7 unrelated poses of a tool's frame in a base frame.
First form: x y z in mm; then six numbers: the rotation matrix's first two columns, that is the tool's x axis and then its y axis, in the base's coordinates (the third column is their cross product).
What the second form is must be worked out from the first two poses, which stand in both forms.
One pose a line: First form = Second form
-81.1 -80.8 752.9 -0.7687 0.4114 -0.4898 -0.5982 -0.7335 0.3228 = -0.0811 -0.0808 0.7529 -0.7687 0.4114 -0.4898 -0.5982 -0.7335 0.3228
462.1 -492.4 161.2 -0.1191 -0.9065 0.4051 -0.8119 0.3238 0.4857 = 0.4621 -0.4924 0.1612 -0.1191 -0.9065 0.4051 -0.8119 0.3238 0.4857
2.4 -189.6 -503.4 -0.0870 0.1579 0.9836 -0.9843 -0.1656 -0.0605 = 0.0024 -0.1896 -0.5034 -0.0870 0.1579 0.9836 -0.9843 -0.1656 -0.0605
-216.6 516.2 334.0 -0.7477 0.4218 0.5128 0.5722 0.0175 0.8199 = -0.2166 0.5162 0.3340 -0.7477 0.4218 0.5128 0.5722 0.0175 0.8199
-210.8 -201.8 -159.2 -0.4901 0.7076 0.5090 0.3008 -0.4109 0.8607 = -0.2108 -0.2018 -0.1592 -0.4901 0.7076 0.5090 0.3008 -0.4109 0.8607
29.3 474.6 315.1 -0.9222 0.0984 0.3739 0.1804 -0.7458 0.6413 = 0.0293 0.4746 0.3151 -0.9222 0.0984 0.3739 0.1804 -0.7458 0.6413
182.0 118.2 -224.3 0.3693 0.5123 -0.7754 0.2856 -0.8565 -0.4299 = 0.1820 0.1182 -0.2243 0.3693 0.5123 -0.7754 0.2856 -0.8565 -0.4299
